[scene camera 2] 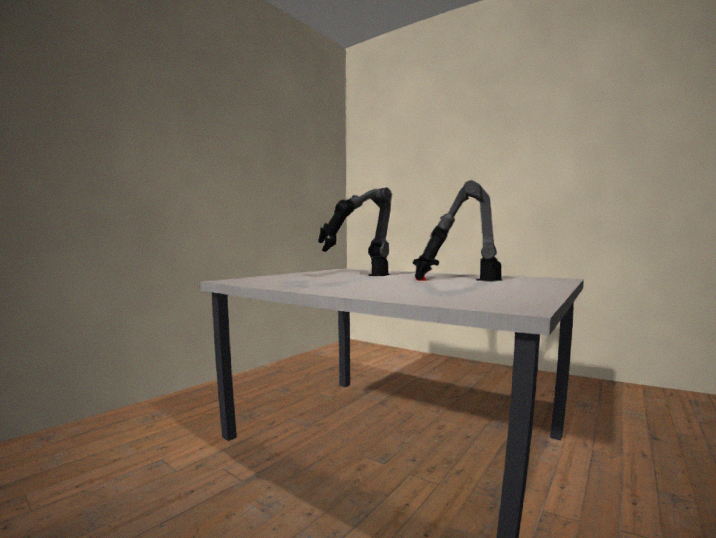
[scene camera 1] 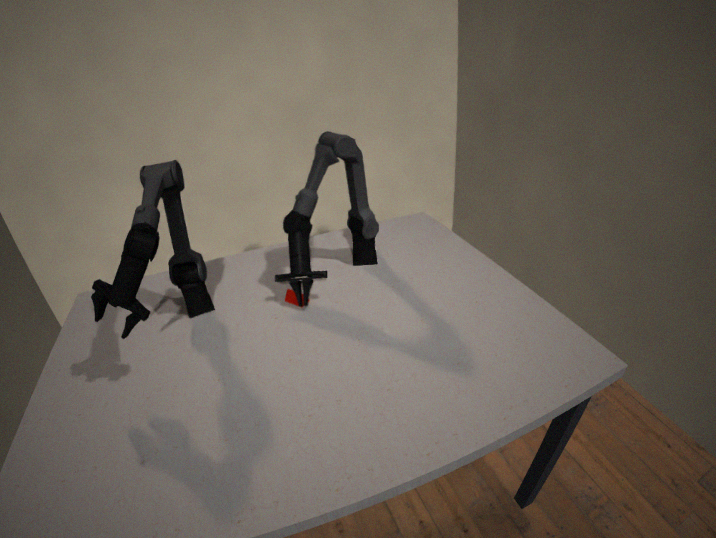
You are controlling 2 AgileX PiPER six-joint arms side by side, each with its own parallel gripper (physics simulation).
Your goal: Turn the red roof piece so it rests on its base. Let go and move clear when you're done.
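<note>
The red roof piece [scene camera 1: 291, 297] [scene camera 2: 423, 279] is low at the tabletop, partly hidden by my left gripper [scene camera 1: 302, 303] [scene camera 2: 417, 278]. Red shows at the left of the fingers and a little at their right in scene camera 1. My left gripper points down with its fingers nearly together, at the piece; the piece looks wider than the gap between them, and no clear hold on it shows. Which face the piece rests on is hidden. My right gripper [scene camera 1: 110, 327] [scene camera 2: 322, 245] is open and empty, raised above the table at the left of both pictures.
The pale table [scene camera 1: 370, 439] [scene camera 2: 463, 306] carries both arm bases. The left arm's base [scene camera 1: 364, 251] stands behind and to the right of the piece; the right arm's base [scene camera 1: 197, 299] stands to its left. A wall [scene camera 1: 243, 115] rises behind the table.
</note>
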